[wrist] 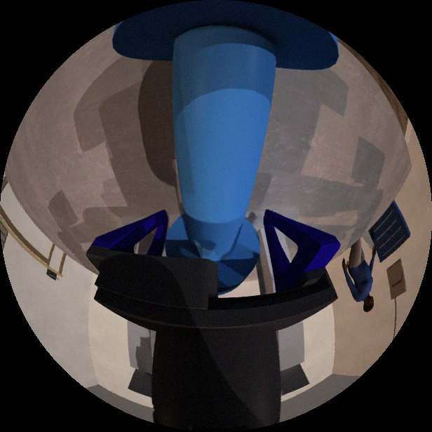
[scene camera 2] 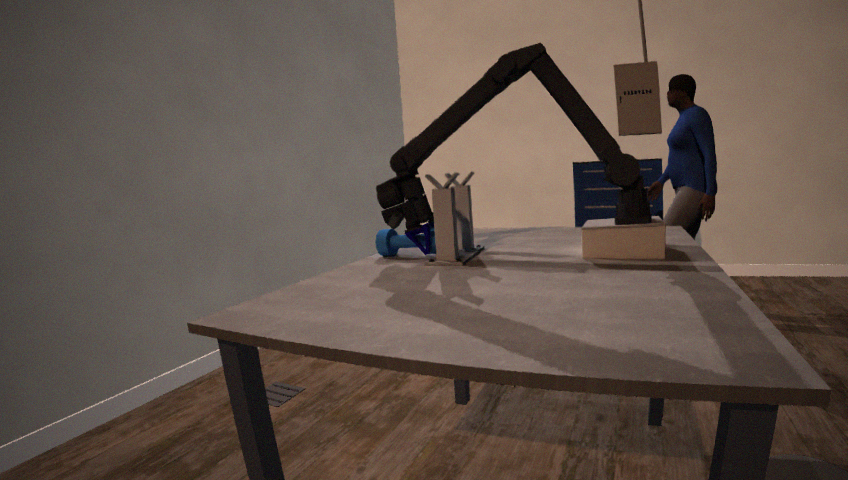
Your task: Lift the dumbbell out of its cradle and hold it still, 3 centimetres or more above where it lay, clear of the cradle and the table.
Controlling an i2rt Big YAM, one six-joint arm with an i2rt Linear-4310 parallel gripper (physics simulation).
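Places are measured from the arm's base along level axes (x ahead, y left, z up), in metres.
Where they show: gripper, fingertip midpoint: (scene camera 2: pixel 434 249); arm's base at its link origin: (scene camera 2: pixel 633 221).
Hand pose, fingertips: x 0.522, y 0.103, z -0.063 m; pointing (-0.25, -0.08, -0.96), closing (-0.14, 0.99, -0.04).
Things, the pixels of their centre, and the offset from my fingertips. Level surfaces: height alone.
- blue dumbbell at the middle of its body: (scene camera 2: pixel 411 241) 0.065 m ahead, 0.010 m left, 0.026 m up
- cradle at the middle of its body: (scene camera 2: pixel 454 215) 0.068 m back, 0.002 m right, 0.096 m up
- table at its surface level: 0.017 m down
The blue dumbbell (scene camera 2: pixel 386 243) (wrist: pixel 220 150) lies low at the table, beside the cradle (scene camera 2: pixel 443 226), with one round head away from the cradle and the other close to it. The cradle has two tall pale uprights with V-shaped forks on top; the forks hold nothing. My gripper (scene camera 2: pixel 423 242) (wrist: pixel 215 214) is open and points down at the dumbbell. In the wrist view its dark blue fingers stand on either side of the handle, near the head by the cradle. That head is partly hidden behind the gripper body. Whether the fingers touch the dumbbell, I cannot tell.
The cradle's uprights stand right next to the gripper, on the side toward the arm's base. The arm's base stands on a pale block (scene camera 2: pixel 623 242) on the table (scene camera 2: pixel 333 309). A person in blue (scene camera 2: pixel 690 139) (wrist: pixel 361 272) stands behind the table, near a blue cabinet (scene camera 2: pixel 586 193) (wrist: pixel 391 231).
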